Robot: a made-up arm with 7 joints.
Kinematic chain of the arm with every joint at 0, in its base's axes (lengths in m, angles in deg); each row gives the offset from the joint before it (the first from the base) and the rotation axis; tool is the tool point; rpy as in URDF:
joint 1: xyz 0 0 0.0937 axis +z
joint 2: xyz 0 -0.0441 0.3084 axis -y
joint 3: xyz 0 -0.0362 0.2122 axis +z
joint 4: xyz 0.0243 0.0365 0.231 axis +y
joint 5: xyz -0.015 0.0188 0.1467 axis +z
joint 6: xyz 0 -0.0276 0.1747 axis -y
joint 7: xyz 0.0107 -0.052 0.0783 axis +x
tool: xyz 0 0 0 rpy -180 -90 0
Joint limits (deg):
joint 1: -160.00..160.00
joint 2: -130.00..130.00
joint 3: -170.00..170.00
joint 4: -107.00..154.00
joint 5: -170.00..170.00
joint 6: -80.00..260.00
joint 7: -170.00..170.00
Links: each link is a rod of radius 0.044 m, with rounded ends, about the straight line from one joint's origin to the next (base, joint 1, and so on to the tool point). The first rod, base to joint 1, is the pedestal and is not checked.
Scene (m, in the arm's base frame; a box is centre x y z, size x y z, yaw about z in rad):
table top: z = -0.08
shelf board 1: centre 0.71 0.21 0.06 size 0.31 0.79 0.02 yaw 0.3
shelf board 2: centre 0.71 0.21 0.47 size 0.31 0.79 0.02 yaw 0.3
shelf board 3: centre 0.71 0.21 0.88 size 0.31 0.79 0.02 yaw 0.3
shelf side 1: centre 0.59 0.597 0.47 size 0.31 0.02 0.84 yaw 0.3
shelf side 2: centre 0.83 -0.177 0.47 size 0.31 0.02 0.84 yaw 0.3
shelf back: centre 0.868 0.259 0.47 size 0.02 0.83 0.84 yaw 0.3
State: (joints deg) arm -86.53 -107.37 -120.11 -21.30 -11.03 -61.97 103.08
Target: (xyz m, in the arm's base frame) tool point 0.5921 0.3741 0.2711
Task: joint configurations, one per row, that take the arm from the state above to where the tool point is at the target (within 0.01 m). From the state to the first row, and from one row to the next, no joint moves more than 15 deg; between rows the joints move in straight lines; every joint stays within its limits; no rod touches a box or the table.
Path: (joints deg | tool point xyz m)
1: -73.05 -106.05 -118.85 -32.07 -14.27 -60.63 103.08 | 0.2618 -0.6753 0.1651
2: -59.57 -104.72 -117.59 -42.84 -17.51 -59.30 103.08 | 0.4422 -0.5351 0.1687
3: -46.09 -103.40 -116.34 -53.61 -20.75 -57.96 103.08 | 0.5580 -0.3487 0.1789
4: -32.60 -102.08 -115.08 -64.39 -23.99 -56.62 103.08 | 0.5989 -0.1447 0.1953
5: -19.12 -100.75 -113.82 -75.16 -27.23 -55.28 103.08 | 0.5668 0.0469 0.2170
6: -5.64 -99.43 -112.56 -85.93 -30.47 -53.95 103.08 | 0.4753 0.2004 0.2427
7: 7.84 -98.11 -111.31 -96.70 -33.71 -52.61 103.08 | 0.3471 0.2983 0.2711
8: 10.69 -97.92 -111.04 -84.94 -30.38 -52.23 103.08 | 0.4095 0.3312 0.2614
9: 13.53 -97.74 -110.78 -73.18 -27.05 -51.85 103.08 | 0.4726 0.3547 0.2582
10: 16.38 -97.56 -110.52 -61.42 -23.72 -51.47 103.08 | 0.5341 0.3690 0.2615
11: 19.23 -97.38 -110.26 -49.66 -20.39 -51.09 103.08 | 0.5921 0.3741 0.2710

